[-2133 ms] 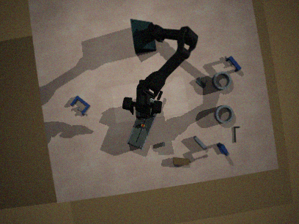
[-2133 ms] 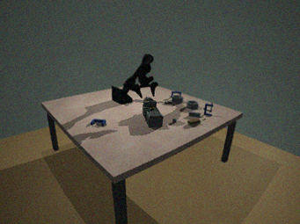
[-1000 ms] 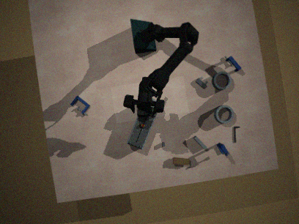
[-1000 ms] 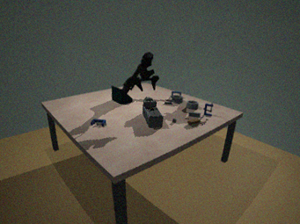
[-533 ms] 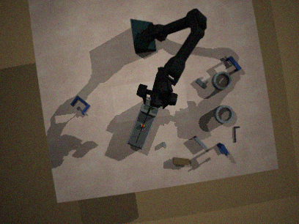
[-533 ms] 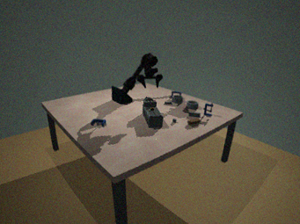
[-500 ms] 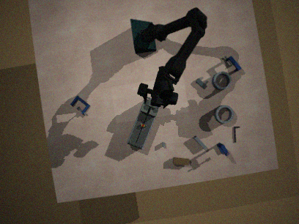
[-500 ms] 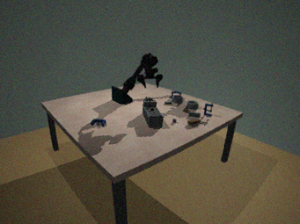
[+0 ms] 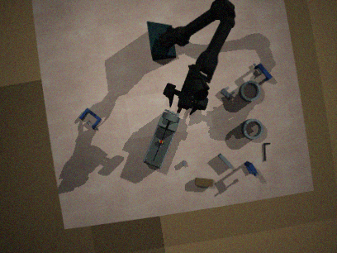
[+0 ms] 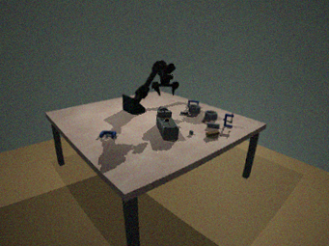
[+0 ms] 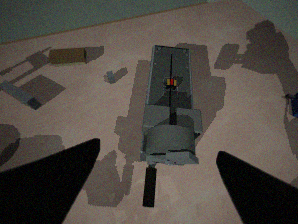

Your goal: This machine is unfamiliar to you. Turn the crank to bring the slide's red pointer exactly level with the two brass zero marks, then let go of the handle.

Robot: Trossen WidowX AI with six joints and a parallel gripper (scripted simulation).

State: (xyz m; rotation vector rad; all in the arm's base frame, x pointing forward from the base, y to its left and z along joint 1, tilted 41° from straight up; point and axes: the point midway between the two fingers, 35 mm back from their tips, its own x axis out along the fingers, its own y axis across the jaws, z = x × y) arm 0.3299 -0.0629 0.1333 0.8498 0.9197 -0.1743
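My gripper tip is now 130 mm above the dark handle, 20 mm past it and 10 mm to the right of it. The rest, counted from my gripper tip: small grey cube 250 mm ahead, 190 mm below; red pointer 130 mm ahead, 120 mm below, 100 mm to the right; grey bar 270 mm ahead, 200 mm to the left, 180 mm below.
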